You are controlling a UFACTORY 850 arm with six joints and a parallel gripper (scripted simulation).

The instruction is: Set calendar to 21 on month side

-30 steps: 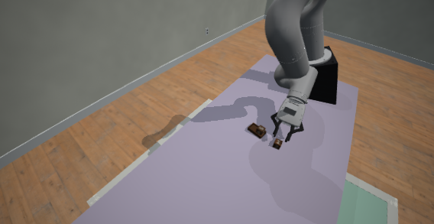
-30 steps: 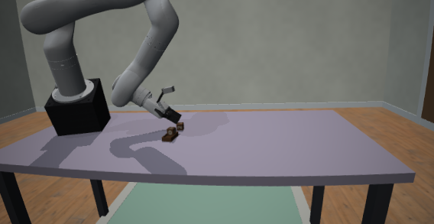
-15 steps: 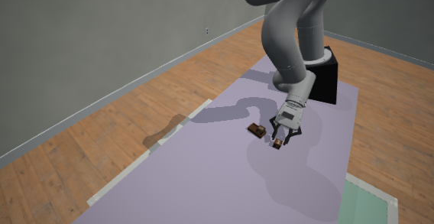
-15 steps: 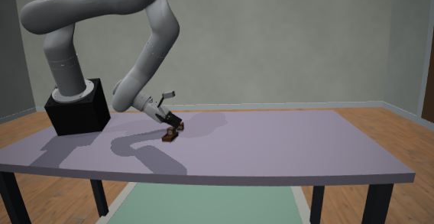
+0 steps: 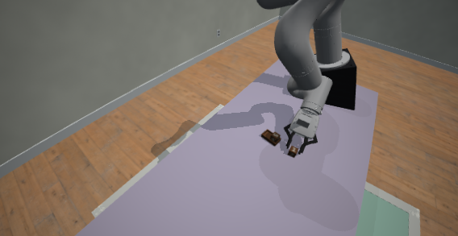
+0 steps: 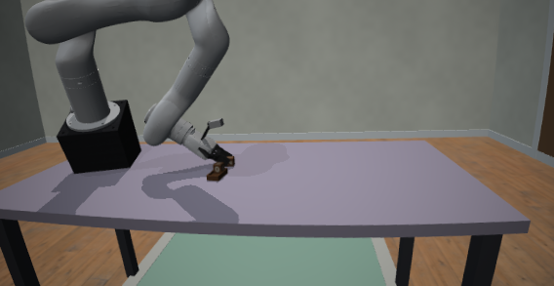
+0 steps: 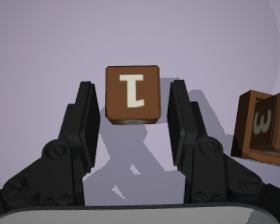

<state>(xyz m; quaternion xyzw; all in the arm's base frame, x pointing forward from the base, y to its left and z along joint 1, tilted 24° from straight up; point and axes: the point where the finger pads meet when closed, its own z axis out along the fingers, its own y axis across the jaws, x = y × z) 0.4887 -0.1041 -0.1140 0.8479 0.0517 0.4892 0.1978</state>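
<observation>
Now: the brown cube 20 mm ahead of my hand and 10 mm below it. From my hand the other things lie so: digit cube (90 mm to the right, 10 mm behind); then brown tray (100 mm to the right, 20 mm below, 20 mm behind).
</observation>
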